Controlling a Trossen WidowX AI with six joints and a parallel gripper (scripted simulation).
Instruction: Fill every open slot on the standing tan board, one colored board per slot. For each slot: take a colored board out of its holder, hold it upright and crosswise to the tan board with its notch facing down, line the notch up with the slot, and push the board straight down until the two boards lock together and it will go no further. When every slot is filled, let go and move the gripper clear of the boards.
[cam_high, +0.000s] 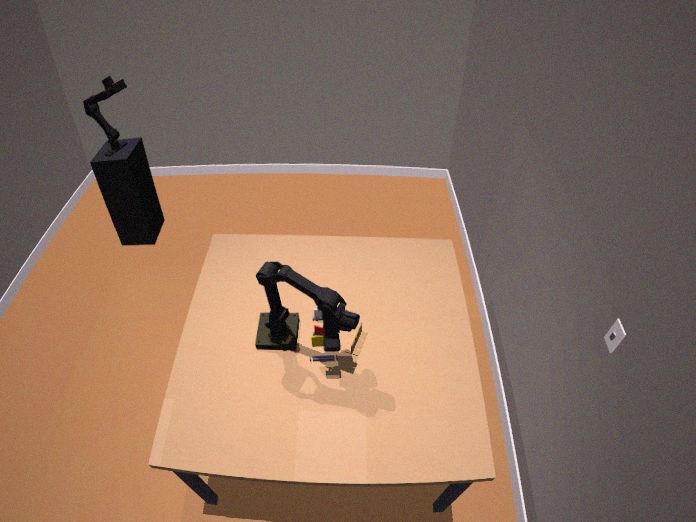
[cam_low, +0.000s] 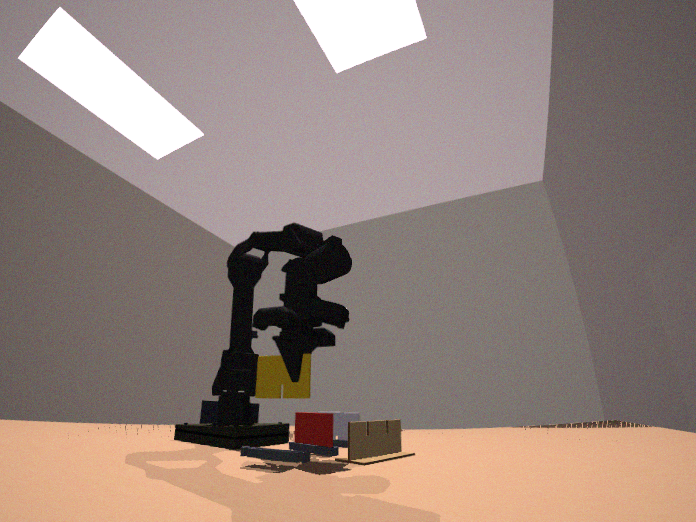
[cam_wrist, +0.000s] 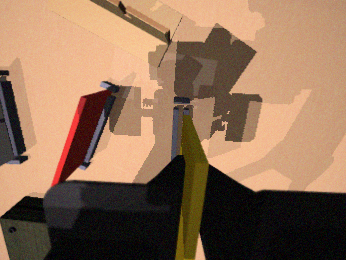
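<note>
My gripper tip is 110 mm short of the tan board, 90 mm above it and 80 mm to the right of it. Also, from my gripper tip: red board 100 mm to the left, 90 mm below, 20 mm behind; yellow board 30 mm behind; grey board 210 mm to the left, 90 mm below, 20 mm behind.
</note>
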